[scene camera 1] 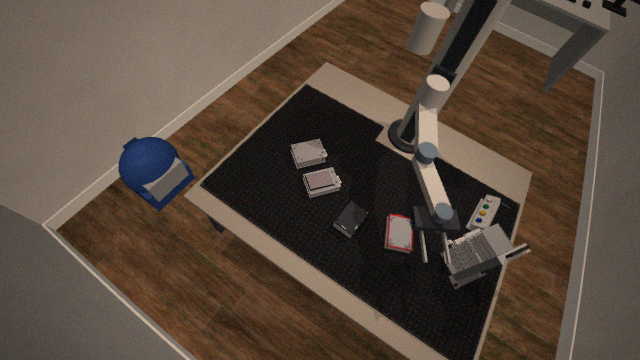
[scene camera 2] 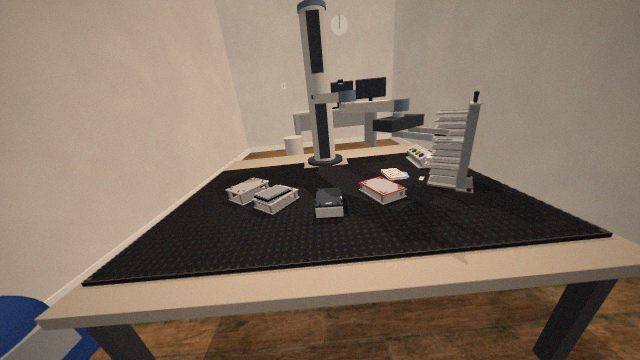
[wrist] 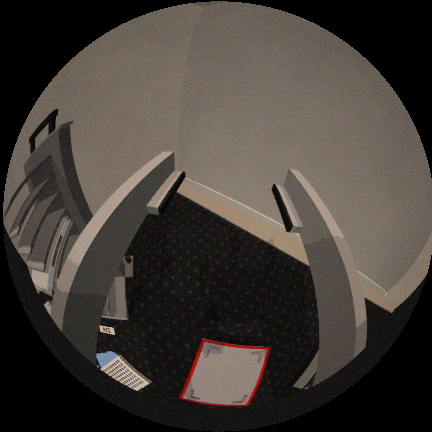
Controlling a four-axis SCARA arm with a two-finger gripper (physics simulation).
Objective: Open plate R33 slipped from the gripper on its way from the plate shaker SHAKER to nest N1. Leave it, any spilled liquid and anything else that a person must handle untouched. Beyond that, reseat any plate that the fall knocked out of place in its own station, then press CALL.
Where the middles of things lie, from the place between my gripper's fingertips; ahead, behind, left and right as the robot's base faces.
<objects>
Now: the well plate with blue patch (wrist: 119, 368) 330 mm behind my hand, 250 mm below it and 20 mm to the right of it. The rest, counted from my hand: dark shaker (scene camera 2: 328, 203) (370 mm to the right, 230 mm below, 70 mm behind).
</objects>
